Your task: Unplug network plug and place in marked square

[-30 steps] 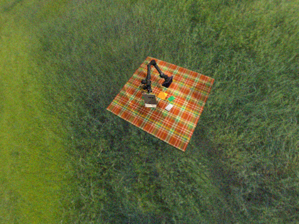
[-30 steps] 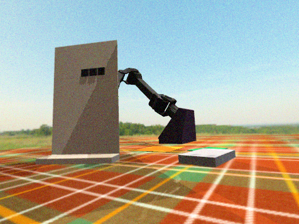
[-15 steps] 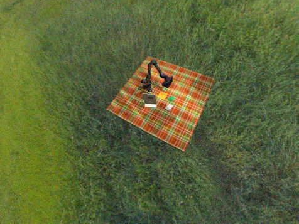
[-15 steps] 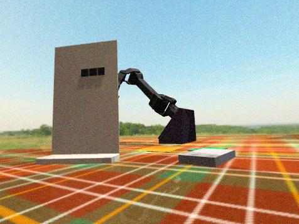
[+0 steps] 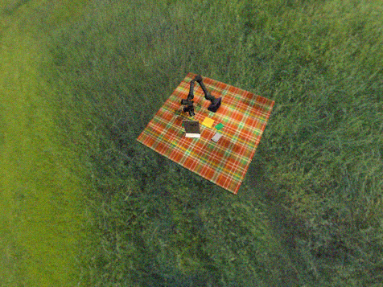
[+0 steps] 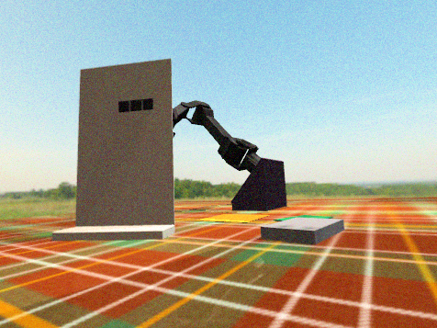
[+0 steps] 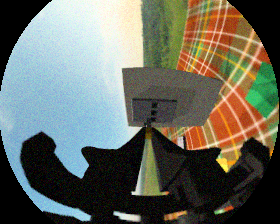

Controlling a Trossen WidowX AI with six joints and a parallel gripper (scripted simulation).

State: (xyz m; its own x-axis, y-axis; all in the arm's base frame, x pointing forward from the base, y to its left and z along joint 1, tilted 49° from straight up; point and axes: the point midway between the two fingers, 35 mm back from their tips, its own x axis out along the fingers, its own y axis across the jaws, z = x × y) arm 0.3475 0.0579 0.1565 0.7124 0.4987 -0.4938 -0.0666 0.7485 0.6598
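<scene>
Right now my gripper tip is 23 cm above the orange marked square, 15 cm past it and 10 cm to the right of it. Round my gripper tip: flat grey-white block: 30 cm to the left, 22 cm below, 3 cm behind; then grey upright panel: 10 cm below, 8 cm ahead, 6 cm to the left; then green square: 24 cm to the left, 23 cm below, 18 cm behind.
</scene>
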